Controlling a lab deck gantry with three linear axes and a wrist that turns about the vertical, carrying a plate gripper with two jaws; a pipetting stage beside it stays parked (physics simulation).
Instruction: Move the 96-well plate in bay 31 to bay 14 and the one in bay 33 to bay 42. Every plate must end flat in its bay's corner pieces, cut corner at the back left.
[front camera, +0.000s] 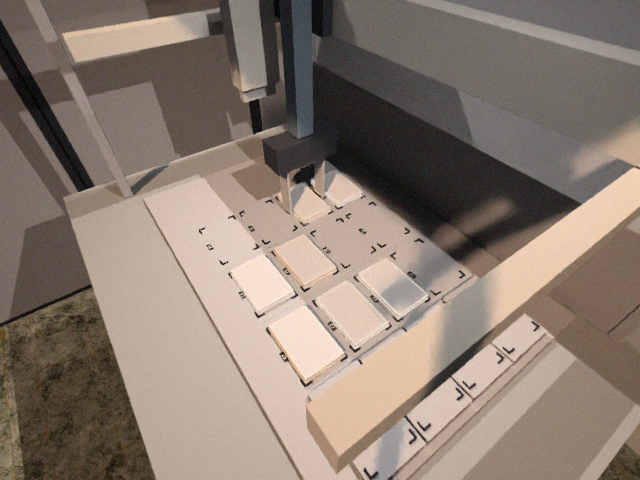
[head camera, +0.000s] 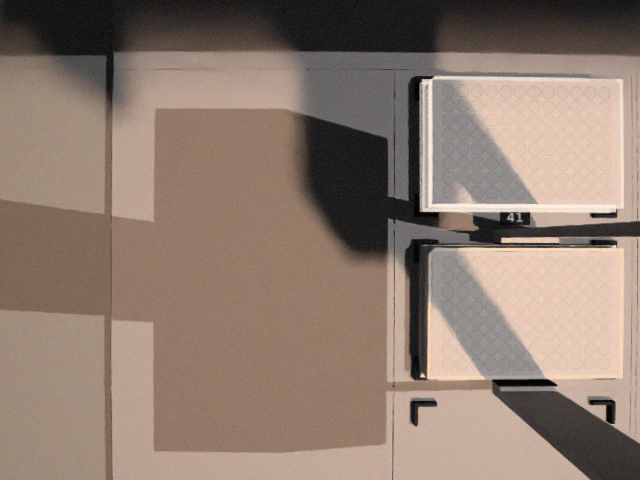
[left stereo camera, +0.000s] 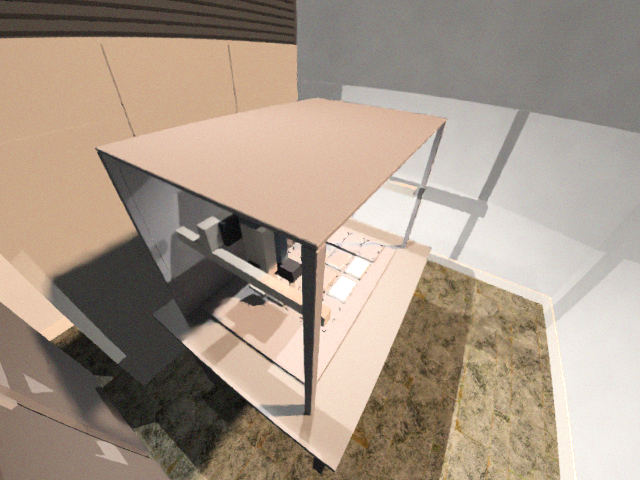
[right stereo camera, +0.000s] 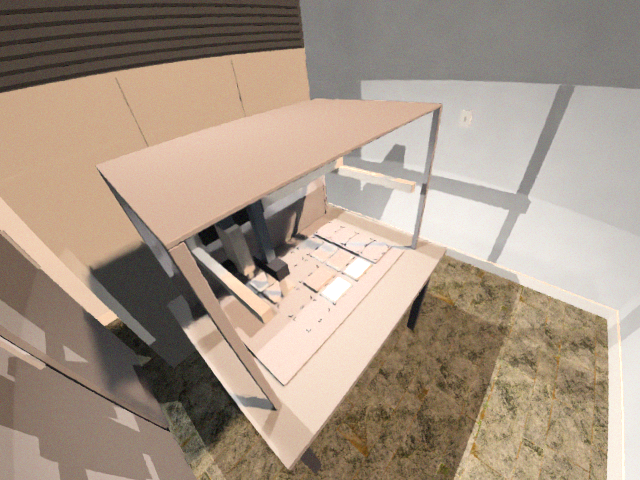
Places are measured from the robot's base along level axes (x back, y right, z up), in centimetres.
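Pixels of known places: gripper, fingertip midpoint: (front camera: 303, 202) (head camera: 520, 311) (right stereo camera: 279, 289); robot's base, link origin: (front camera: 200, 230) (left stereo camera: 324, 331) (right stereo camera: 309, 331).
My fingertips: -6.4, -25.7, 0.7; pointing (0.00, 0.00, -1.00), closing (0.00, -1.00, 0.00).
For each thing: its top centre in the pictures, then the offset to it from my fingertips, as dx, dy, dz. "*": a spot on its surface instead.
- bay 31 plate, top centre: (head camera: 527, 313) (front camera: 303, 200) (left stereo camera: 283, 290) (right stereo camera: 278, 288) +0.0, +0.0, +0.7
- bay 33 plate, top centre: (front camera: 392, 284) (right stereo camera: 324, 250) -32.8, +0.0, +0.7
- Bay 42, surface spot: (front camera: 379, 222) * -16.4, -11.6, -0.7
- Bay 14, surface spot: (front camera: 385, 454) * -54.8, +22.1, +0.7
- bay 41 plate, top centre: (head camera: 527, 142) (front camera: 336, 185) (right stereo camera: 264, 278) +0.0, -10.7, +0.7
- bay 22, surface spot: (front camera: 305, 260) * -17.2, +10.9, +0.7
- bay 12, surface spot: (front camera: 262, 284) * -17.5, +21.7, +0.7
- bay 23, surface spot: (front camera: 351, 315) * -33.8, +11.5, +0.7
- bay 13, surface spot: (front camera: 306, 343) * -33.6, +21.7, +0.7
The bay 31 plate (front camera: 312, 208) (head camera: 537, 320) lies flat in its corner pieces in the far left column, just in front of the bay 41 plate. My gripper (front camera: 303, 203) (head camera: 527, 314) is open and lowered around it, one jaw at its front side and one at its back side. Narrow gaps show between the jaws and the plate in the head view. The bay 33 plate (front camera: 392, 286) sits flat in the third column, partly in shadow. Bay 42 (front camera: 379, 222) holds no plate. Bay 14 (front camera: 385, 454) shows no plate in the front view; the beam hides part of it.
The bay 41 plate (front camera: 343, 189) (head camera: 547, 149) stands close behind the back jaw. Other plates sit in bay 22 (front camera: 305, 260), bay 12 (front camera: 262, 284), bay 23 (front camera: 351, 315) and bay 13 (front camera: 306, 343). A pale beam (front camera: 465, 330) crosses above the deck. The pipetting stage (front camera: 250, 51) hangs beside the gripper column.
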